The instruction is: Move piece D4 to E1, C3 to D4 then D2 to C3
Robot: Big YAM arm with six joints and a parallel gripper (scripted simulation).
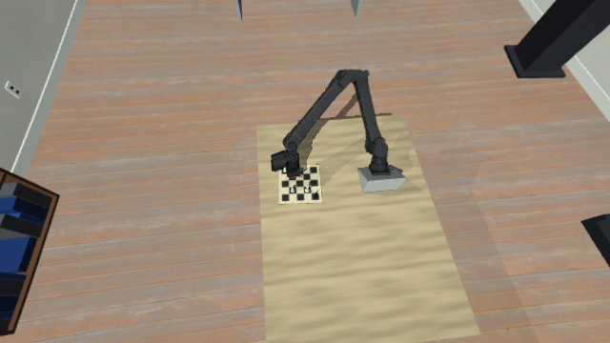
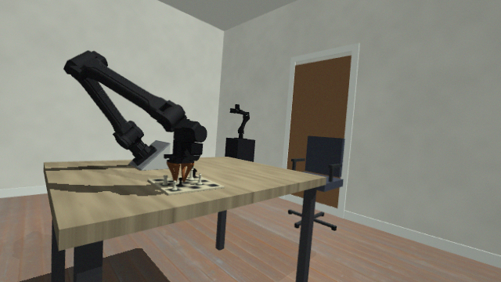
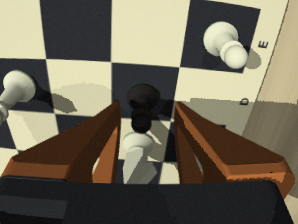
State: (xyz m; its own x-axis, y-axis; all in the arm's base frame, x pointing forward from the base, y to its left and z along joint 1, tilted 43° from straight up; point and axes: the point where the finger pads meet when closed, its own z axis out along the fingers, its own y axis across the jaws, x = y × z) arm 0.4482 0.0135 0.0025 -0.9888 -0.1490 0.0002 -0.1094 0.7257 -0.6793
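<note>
The black pawn is 10 mm below my hand. From my hand the other things lie so: small chessboard: 40 mm behind, 40 mm to the left, 20 mm below.
</note>
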